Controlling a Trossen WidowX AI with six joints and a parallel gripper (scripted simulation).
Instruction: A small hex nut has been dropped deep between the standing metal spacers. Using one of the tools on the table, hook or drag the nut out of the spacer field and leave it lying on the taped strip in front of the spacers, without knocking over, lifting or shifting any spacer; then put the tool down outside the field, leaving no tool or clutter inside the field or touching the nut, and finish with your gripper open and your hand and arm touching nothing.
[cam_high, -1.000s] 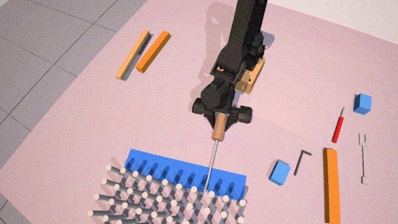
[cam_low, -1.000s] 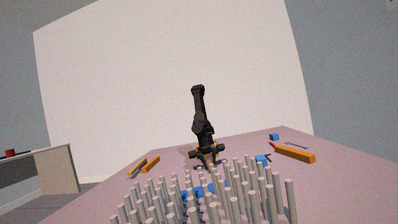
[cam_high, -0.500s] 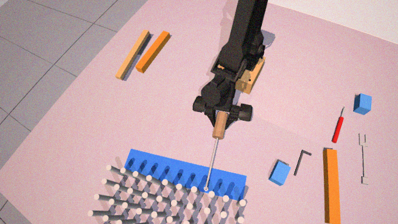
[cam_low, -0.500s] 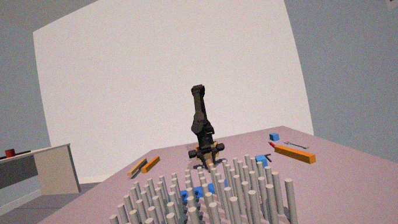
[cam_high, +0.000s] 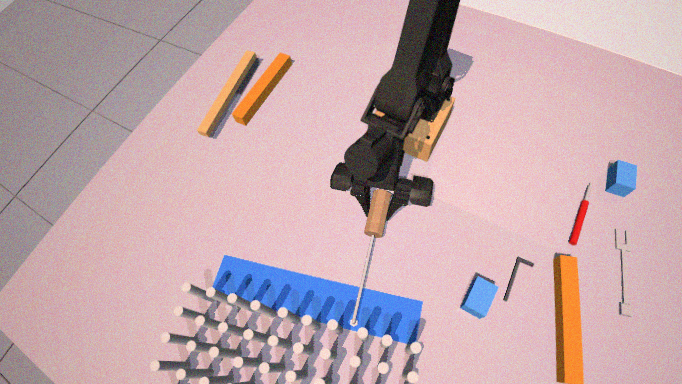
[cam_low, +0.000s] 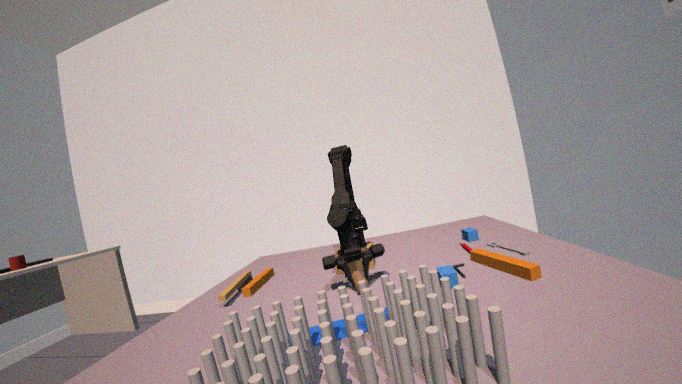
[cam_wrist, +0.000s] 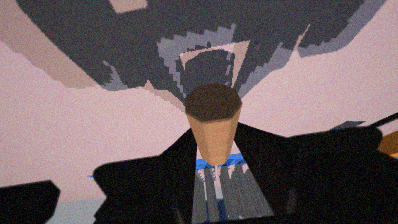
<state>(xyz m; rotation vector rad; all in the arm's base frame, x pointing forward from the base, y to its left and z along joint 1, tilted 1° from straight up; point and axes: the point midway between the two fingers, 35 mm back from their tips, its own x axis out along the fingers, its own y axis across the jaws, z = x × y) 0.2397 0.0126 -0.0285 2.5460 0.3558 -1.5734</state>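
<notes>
Right now the tool with brown wooden handle is 10 cm ahead of my gripper tip and 3 cm to the left of it. From my gripper tip the other things lie so: blue taped strip 20 cm ahead, 4 cm to the right, 2 cm below; red screwdriver 36 cm to the left, 23 cm behind, 1 cm below; black hex key 29 cm to the left, 3 cm behind, 1 cm below.
</notes>
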